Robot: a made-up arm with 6 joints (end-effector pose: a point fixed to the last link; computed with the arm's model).
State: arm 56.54 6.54 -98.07 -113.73 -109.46 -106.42
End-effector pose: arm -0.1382 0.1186 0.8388 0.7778 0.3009 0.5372 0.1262
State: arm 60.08 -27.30 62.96 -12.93 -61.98 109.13
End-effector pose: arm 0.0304 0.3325 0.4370 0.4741 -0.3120 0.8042 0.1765
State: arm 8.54 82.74 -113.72 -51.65 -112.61 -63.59
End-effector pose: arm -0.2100 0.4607 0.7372 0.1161 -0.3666 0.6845 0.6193
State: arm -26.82 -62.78 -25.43 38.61 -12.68 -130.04
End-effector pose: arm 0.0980 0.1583 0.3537 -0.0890 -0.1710 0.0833 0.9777
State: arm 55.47 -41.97 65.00 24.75 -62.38 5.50
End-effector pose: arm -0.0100 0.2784 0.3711 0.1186 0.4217 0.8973 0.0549
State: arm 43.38 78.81 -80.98 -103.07 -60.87 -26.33
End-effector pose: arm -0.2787 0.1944 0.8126 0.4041 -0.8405 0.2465 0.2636
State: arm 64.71 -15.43 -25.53 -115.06 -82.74 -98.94
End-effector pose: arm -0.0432 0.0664 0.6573 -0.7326 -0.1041 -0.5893 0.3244
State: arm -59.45 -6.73 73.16 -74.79 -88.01 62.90
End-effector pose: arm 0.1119 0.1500 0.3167 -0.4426 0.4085 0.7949 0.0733
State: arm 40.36 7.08 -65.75 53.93 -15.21 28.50
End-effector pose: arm -0.1371 0.0703 0.8533 0.3026 0.6004 0.1674 0.7211
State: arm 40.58 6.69 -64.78 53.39 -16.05 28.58
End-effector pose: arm -0.1339 0.0658 0.8513 0.2990 0.6073 0.1727 0.7155
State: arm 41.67 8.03 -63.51 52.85 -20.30 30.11
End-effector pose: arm -0.1410 0.0549 0.8483 0.2836 0.6022 0.1697 0.7267
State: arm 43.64 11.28 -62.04 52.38 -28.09 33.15
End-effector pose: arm -0.1596 0.0380 0.8429 0.2558 0.5825 0.1563 0.7556
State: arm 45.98 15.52 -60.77 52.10 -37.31 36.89
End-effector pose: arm -0.1842 0.0204 0.8346 0.2233 0.5530 0.1346 0.7914
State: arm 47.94 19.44 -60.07 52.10 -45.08 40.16
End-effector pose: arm -0.2072 0.0079 0.8259 0.1970 0.5237 0.1103 0.8214
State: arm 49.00 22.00 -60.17 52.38 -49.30 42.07
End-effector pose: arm -0.2226 0.0032 0.8210 0.1841 0.5036 0.0907 0.8392
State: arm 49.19 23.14 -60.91 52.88 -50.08 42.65
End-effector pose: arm -0.2300 0.0049 0.8208 0.1839 0.4931 0.0784 0.8467
